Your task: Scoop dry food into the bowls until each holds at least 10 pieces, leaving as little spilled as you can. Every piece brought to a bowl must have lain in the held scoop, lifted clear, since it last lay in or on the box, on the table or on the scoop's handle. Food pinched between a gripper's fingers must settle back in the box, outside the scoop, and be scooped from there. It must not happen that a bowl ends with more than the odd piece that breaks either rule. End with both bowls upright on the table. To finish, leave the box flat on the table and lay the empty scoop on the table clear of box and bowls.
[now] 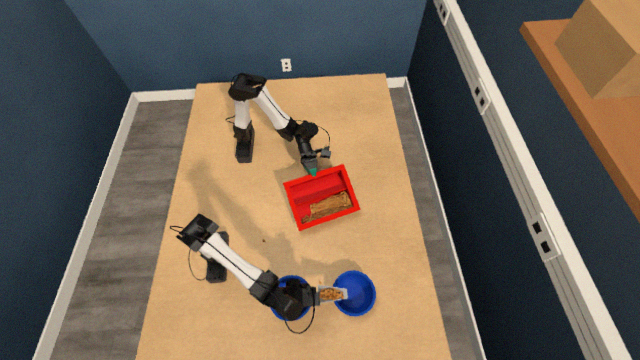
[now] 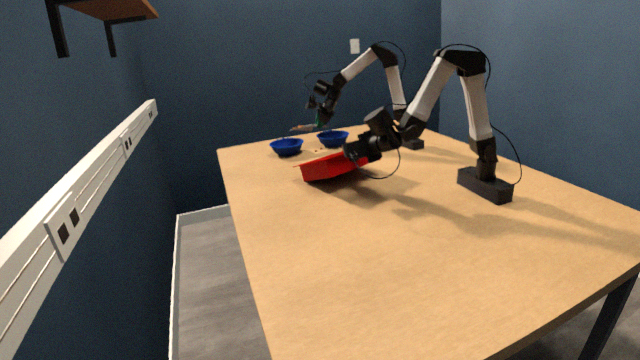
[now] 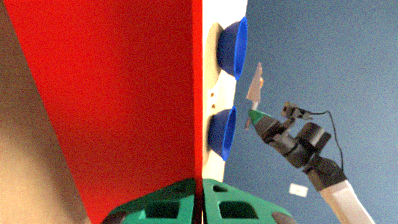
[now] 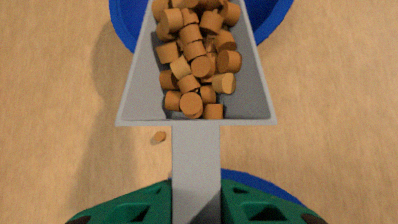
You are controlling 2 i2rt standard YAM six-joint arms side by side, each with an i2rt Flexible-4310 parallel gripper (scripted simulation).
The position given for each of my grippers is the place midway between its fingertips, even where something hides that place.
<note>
In view: my left gripper point(image 3: 199, 187), my right gripper point(image 4: 196, 189), a red box point(image 1: 301, 192) and a grey scoop point(image 4: 195, 143).
The red box also shows in image 2 point(image 2: 326, 167) and in image 3 point(image 3: 124, 93). My right gripper shows as well in image 3 point(image 3: 249, 110). Image 4 misses the red box: it is out of frame.
</note>
